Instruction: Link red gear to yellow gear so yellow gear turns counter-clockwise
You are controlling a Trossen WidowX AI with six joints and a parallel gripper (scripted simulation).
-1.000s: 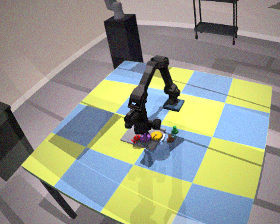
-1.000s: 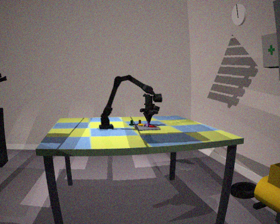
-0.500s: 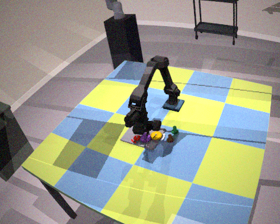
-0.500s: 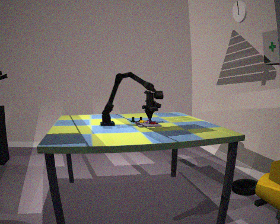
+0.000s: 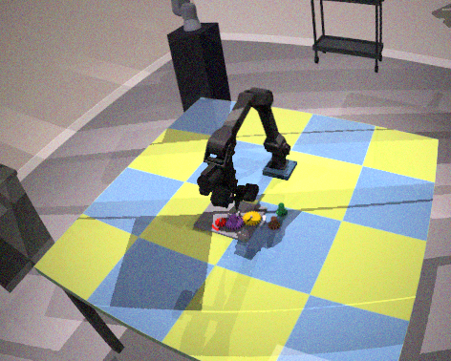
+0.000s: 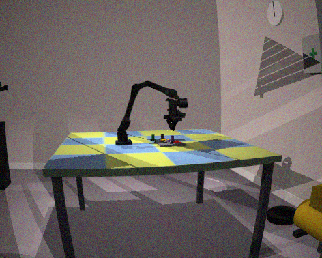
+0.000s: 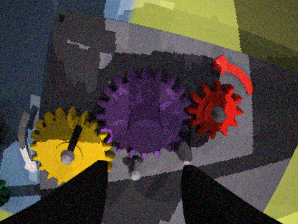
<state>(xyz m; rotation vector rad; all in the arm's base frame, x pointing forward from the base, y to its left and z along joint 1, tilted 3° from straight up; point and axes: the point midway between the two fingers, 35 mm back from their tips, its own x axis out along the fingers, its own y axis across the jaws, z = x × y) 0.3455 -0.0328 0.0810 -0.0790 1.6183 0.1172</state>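
The purple gear lies 6 cm below my gripper tip. The rest, counted from my gripper tip: green gear 13 cm to the left, 11 cm behind, 7 cm below; then white arrow 8 cm to the left, 7 cm below, 4 cm behind; then yellow gear 7 cm below, 5 cm to the left, 4 cm behind.
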